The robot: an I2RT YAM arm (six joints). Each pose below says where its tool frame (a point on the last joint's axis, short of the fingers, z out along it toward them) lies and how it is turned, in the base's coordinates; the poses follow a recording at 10 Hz.
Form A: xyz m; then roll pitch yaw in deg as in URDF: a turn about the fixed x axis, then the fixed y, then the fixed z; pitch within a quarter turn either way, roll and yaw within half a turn.
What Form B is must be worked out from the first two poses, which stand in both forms.
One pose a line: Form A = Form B
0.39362, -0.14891, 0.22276, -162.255, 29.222, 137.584 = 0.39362, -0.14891, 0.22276, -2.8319, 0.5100, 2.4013
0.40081, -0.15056, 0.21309, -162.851, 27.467, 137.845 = 0.40081, -0.15056, 0.21309, -2.8423, 0.4794, 2.4058
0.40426, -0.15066, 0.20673, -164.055, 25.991, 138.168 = 0.40426, -0.15066, 0.20673, -2.8633, 0.4536, 2.4115
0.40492, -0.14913, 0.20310, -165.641, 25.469, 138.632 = 0.40492, -0.14913, 0.20310, -2.8910, 0.4445, 2.4196
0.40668, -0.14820, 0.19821, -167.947, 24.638, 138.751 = 0.40668, -0.14820, 0.19821, -2.9312, 0.4300, 2.4217
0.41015, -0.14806, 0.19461, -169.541, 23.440, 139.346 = 0.41015, -0.14806, 0.19461, -2.9590, 0.4091, 2.4320
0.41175, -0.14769, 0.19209, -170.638, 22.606, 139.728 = 0.41175, -0.14769, 0.19209, -2.9782, 0.3945, 2.4387
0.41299, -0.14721, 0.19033, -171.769, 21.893, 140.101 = 0.41299, -0.14721, 0.19033, -2.9979, 0.3821, 2.4452
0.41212, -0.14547, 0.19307, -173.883, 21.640, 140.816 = 0.41212, -0.14547, 0.19307, -3.0348, 0.3777, 2.4577
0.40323, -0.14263, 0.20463, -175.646, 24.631, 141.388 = 0.40323, -0.14263, 0.20463, -3.0656, 0.4299, 2.4677
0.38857, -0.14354, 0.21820, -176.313, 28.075, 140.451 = 0.38857, -0.14354, 0.21820, -3.0772, 0.4900, 2.4513
